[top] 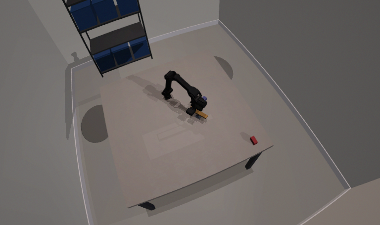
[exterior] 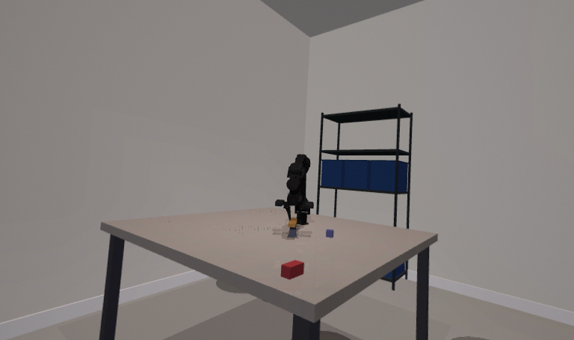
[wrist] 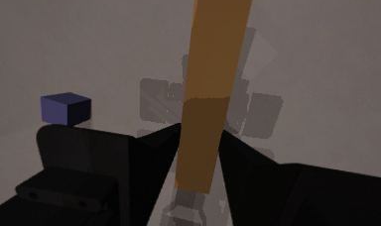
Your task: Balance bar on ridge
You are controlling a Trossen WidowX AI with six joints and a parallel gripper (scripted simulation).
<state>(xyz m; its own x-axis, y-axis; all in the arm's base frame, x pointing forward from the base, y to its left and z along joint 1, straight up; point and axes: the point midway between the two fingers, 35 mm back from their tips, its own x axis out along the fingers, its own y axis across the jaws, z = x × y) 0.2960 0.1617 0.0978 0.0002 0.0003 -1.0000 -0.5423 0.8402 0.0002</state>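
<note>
Now: gripper tip 3 cm short of the orange bar and 2 cm to the right of it. Round my gripper tip: red block: 44 cm ahead, 34 cm to the left, 5 cm below; then small cube: 12 cm behind, 14 cm to the left, 5 cm below.
</note>
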